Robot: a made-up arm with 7 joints.
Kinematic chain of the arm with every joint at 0, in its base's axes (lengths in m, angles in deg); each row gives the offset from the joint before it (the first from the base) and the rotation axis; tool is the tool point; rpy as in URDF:
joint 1: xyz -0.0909 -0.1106 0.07 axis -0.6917 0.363 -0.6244
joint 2: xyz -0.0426 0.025 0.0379 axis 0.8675 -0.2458 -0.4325
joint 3: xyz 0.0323 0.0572 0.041 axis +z
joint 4: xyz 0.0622 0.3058 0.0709 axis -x
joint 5: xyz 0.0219 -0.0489 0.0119 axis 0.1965 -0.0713 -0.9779
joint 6: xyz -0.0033 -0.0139 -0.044 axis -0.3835 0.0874 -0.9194
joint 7: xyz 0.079 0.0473 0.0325 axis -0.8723 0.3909 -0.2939
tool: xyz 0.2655 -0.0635 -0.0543 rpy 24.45 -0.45 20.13
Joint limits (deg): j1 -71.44..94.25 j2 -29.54..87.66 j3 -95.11..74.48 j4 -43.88..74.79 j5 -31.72..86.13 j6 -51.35..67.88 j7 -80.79..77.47
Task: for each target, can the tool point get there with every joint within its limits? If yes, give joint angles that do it. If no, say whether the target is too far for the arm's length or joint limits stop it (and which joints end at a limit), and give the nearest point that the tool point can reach.
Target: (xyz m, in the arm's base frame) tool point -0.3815 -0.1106 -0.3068
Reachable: no: joint limits stop it (at a limit: joint 1, joint 2, joint 4) | nearest point -0.2795 -0.0841 -0.2681 | short by 0.112 m
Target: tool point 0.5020 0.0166 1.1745
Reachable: no: too far | nearest point 0.2443 -0.0184 0.7208 | short by 0.523 m
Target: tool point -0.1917 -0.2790 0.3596
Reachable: yes | joints 81.63 58.30 -56.27 27.04 16.90 10.46 10.81
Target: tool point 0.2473 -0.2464 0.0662
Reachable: yes | joints 20.21 11.71 -31.51 -23.01 14.63 19.53 -9.95
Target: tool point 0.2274 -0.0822 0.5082
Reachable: yes | joints -7.08 28.72 8.48 49.43 -16.12 46.69 -3.53
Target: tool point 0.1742 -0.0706 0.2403
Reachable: yes | joints 80.60 28.10 38.01 28.66 42.15 35.89 5.36
